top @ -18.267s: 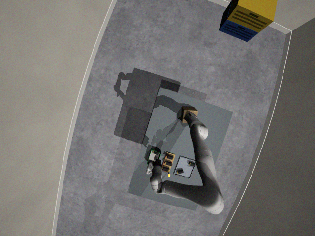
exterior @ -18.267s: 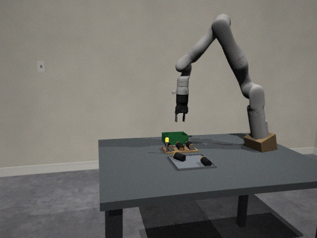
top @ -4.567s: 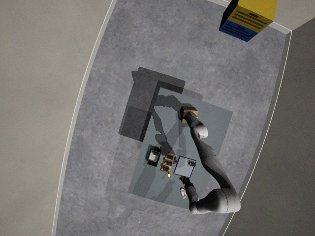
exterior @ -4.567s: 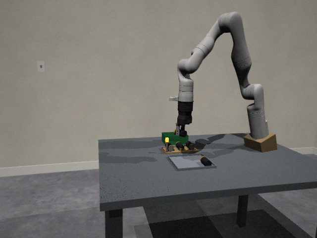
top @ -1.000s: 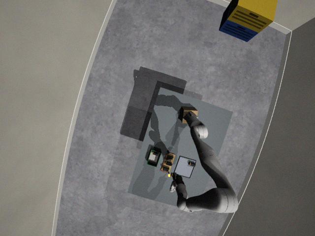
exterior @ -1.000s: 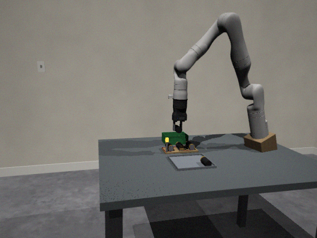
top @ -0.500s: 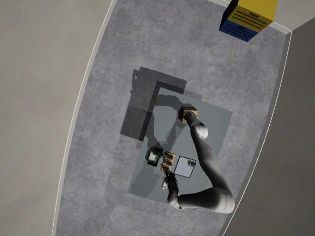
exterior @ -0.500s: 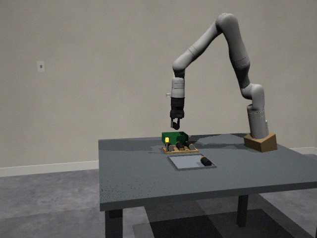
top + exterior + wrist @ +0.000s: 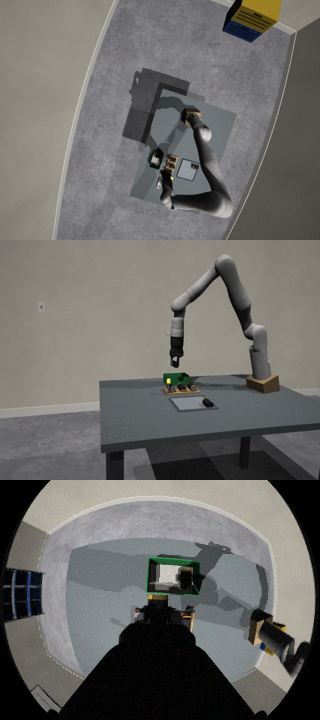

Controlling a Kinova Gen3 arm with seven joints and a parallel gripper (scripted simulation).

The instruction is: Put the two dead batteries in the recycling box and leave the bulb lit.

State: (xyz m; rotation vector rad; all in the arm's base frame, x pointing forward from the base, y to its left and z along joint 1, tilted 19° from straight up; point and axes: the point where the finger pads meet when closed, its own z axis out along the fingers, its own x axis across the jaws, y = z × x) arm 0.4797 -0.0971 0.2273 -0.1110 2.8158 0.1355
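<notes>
The green recycling box lies 4 cm behind my hand, 8 cm to the right of it and 14 cm below it. Round my hand: grey tray: 4 cm behind, 25 cm to the left, 16 cm below.
</notes>
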